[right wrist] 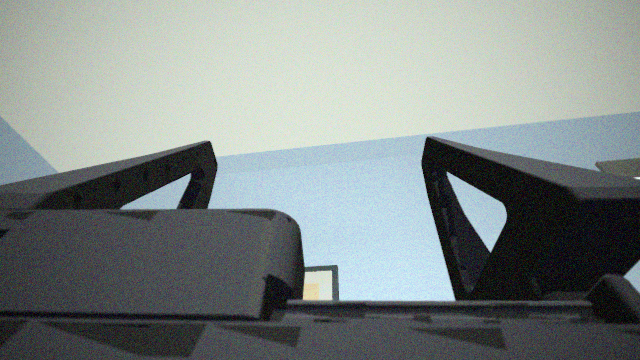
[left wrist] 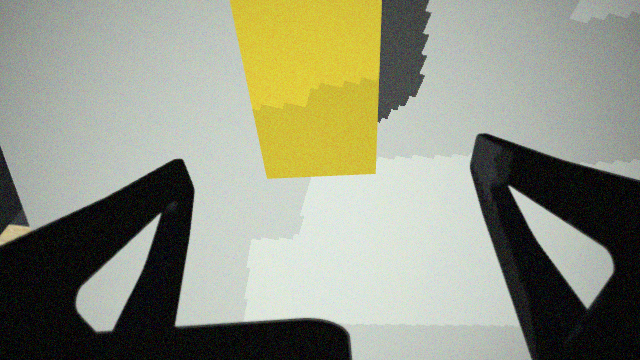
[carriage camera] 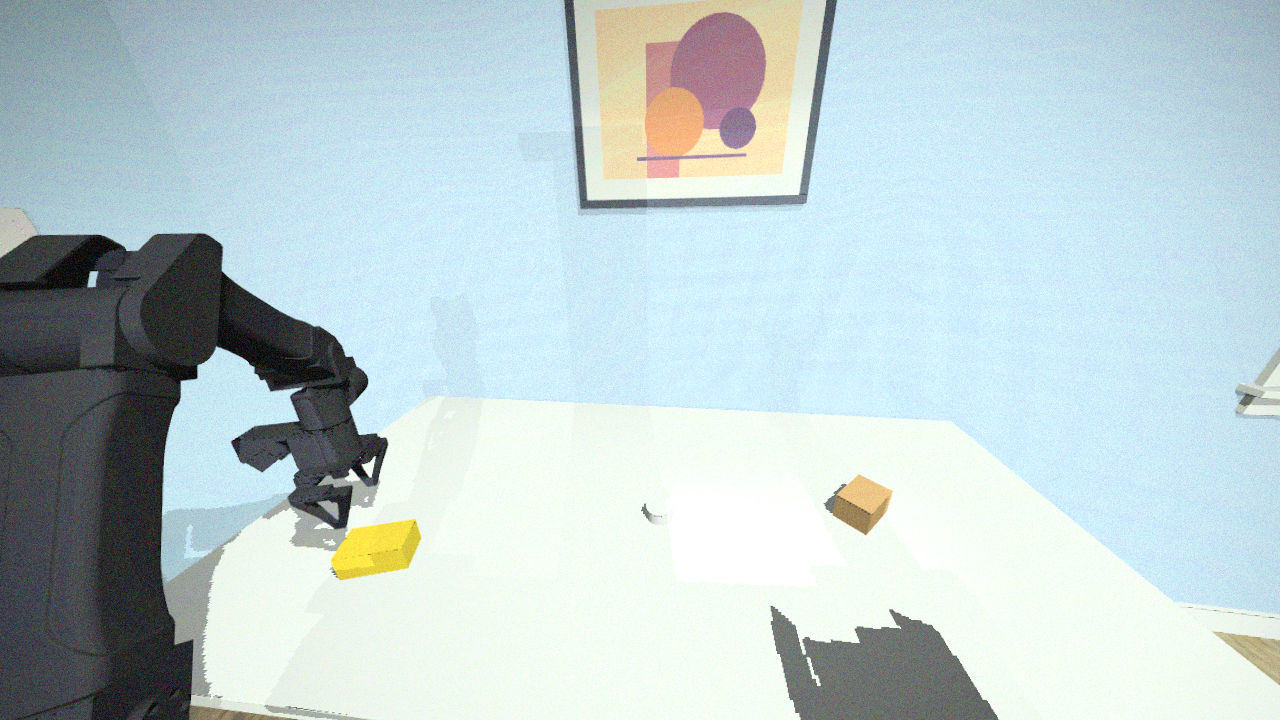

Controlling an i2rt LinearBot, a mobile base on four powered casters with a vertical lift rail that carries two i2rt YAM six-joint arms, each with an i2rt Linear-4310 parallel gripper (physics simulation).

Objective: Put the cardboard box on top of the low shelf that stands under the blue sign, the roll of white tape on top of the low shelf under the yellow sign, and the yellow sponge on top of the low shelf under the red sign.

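Places are measured from the left arm's base along level axes (x right, y ahead, z up), in millimetres.
Pixels of known places: left gripper, fingertip midpoint: (left wrist: 329,162) (carriage camera: 358,505); right gripper, fingertip midpoint: (right wrist: 317,151).
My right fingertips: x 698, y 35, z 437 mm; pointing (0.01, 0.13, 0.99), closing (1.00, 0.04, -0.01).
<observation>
For each thing: its middle in the pictures, then the offset to it from my right fingertips. Level surfaces: height alone.
- yellow sponge, body centre: (left wrist: 314,76) (carriage camera: 379,548) dx -827, dy +317, dz -550 mm
- white tape, body centre: (carriage camera: 659,510) dx -354, dy +424, dz -561 mm
- cardboard box, body centre: (carriage camera: 862,503) dx +27, dy +442, dz -548 mm
- white table, its level: dz -573 mm
- Wooden floor, its level: dz -1293 mm
The yellow sponge (carriage camera: 376,548) (left wrist: 315,90) lies flat on the white table at the left of the carriage view. My left gripper (carriage camera: 360,505) (left wrist: 329,162) is open above the table, just behind the sponge; in the left wrist view the sponge's near end shows ahead of and between the fingertips. The roll of white tape (carriage camera: 657,511) lies near the middle of the table. The cardboard box (carriage camera: 861,504) sits on the table at the right. My right gripper (right wrist: 317,151) is open and empty, facing the wall and ceiling. The shelves and signs do not show.
The white table (carriage camera: 537,644) stands against a light blue wall (carriage camera: 358,179). A framed picture (carriage camera: 574,107) (right wrist: 335,282) hangs on the wall. A dark shadow falls across the table's front right. Wooden floor (carriage camera: 1257,653) shows at the lower right.
</observation>
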